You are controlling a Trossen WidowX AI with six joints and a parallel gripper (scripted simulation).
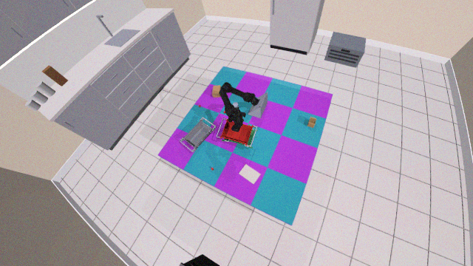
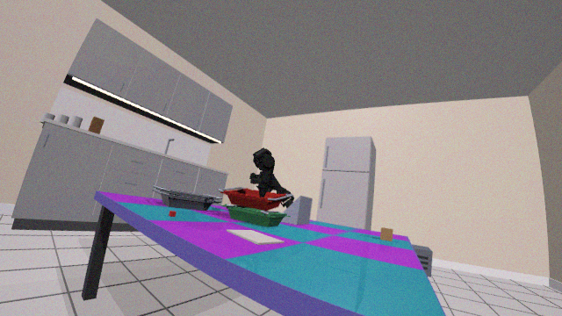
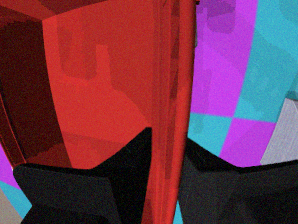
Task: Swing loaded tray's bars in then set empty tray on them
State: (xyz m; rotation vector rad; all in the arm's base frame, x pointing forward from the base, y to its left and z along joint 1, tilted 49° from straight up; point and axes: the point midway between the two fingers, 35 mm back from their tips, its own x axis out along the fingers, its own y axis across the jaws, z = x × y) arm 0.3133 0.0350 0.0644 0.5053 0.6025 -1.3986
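My gripper tip is now 70 mm short of the red tray, 20 mm below it and 10 mm to the right of it. Round my gripper tip: white flat plate: 320 mm ahead, 230 mm to the left, 100 mm below.
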